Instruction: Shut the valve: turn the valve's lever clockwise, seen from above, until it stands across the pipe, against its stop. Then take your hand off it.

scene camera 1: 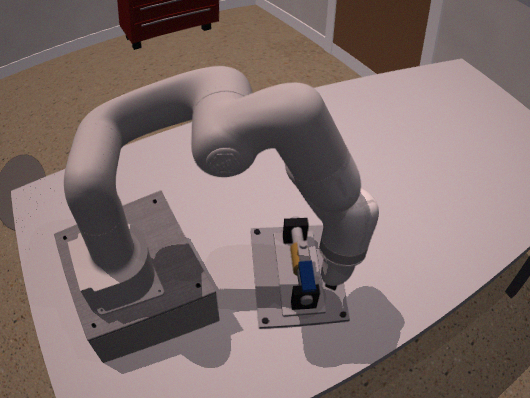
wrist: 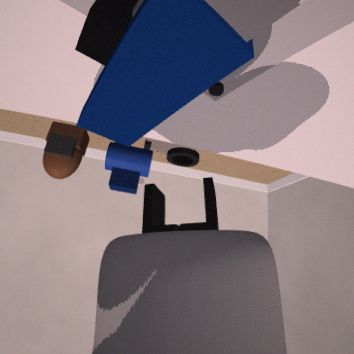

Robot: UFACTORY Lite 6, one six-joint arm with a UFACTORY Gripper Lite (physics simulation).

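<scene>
The valve's blue lever lies lengthwise along the pipe, over its near part, in the scene view. It fills the upper middle of the wrist view. The brass valve body shows beside the lever's pivot. Black blocks hold the pipe above a grey base plate. My gripper is low on the right side of the lever's near end. Its finger bases meet, and the empty gap between the fingertips belongs to their shape. Whether a finger touches the lever is hidden.
The robot's grey pedestal stands to the left of the valve on the table. A red cabinet stands on the floor behind. A blue machine, a brown object and a black ring show far off.
</scene>
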